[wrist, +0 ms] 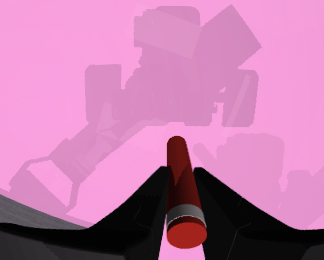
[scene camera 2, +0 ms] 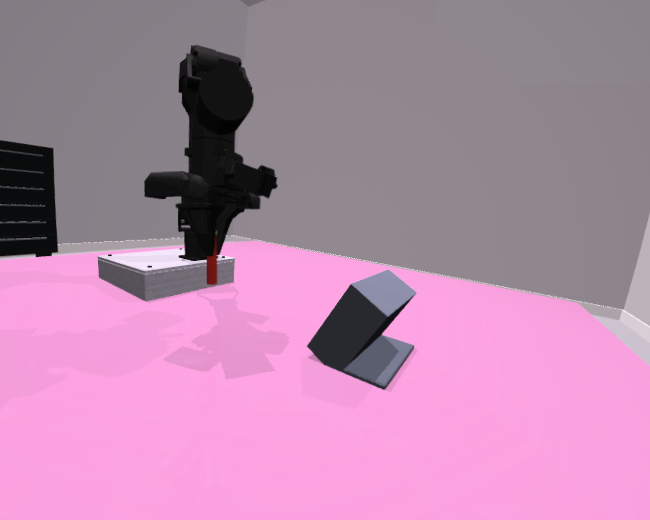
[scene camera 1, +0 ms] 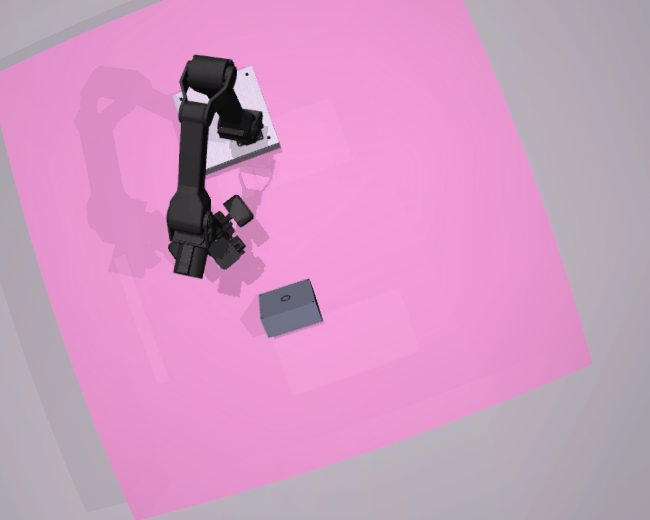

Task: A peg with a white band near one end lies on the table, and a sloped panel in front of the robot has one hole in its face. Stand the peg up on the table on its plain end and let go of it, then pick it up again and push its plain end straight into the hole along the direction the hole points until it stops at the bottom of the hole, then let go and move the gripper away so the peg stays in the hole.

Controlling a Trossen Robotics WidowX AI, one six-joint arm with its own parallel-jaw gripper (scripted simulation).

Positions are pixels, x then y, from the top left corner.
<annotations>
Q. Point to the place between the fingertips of my gripper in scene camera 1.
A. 218, 237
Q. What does my gripper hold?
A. A red peg.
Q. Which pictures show my gripper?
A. The wrist view, scene camera 2 and scene camera 1: all of them.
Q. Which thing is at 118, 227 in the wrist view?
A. My gripper.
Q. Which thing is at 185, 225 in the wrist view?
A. A red peg.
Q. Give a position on a sloped panel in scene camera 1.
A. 299, 311
</annotations>
